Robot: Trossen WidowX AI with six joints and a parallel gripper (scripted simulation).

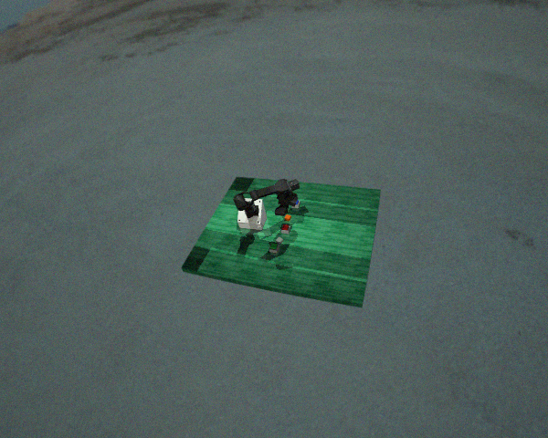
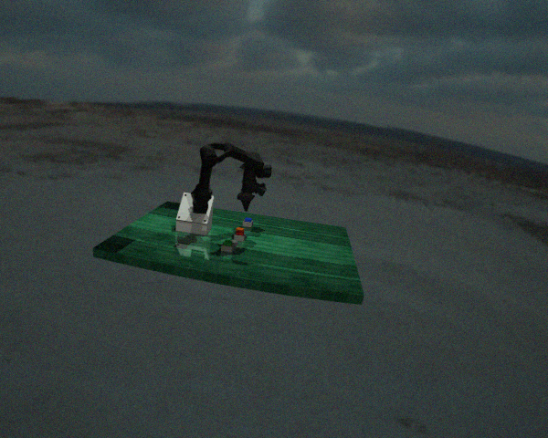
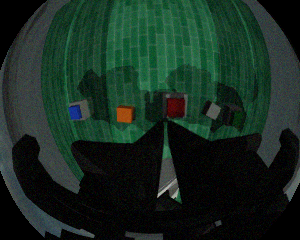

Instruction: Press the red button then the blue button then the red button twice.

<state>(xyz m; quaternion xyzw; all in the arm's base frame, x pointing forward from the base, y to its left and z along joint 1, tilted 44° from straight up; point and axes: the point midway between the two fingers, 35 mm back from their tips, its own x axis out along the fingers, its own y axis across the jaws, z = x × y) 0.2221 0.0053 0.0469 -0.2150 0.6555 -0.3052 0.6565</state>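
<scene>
Now: gripper tip 21 cm to the right of the blue button, 10 cm above it and 1 cm short of it. Also, from my gripper tip: grey block 12 cm to the right, 12 cm below, 4 cm behind; green button 18 cm to the right, 10 cm below, 6 cm behind; red button 10 cm below, 3 cm to the right, 2 cm behind.
</scene>
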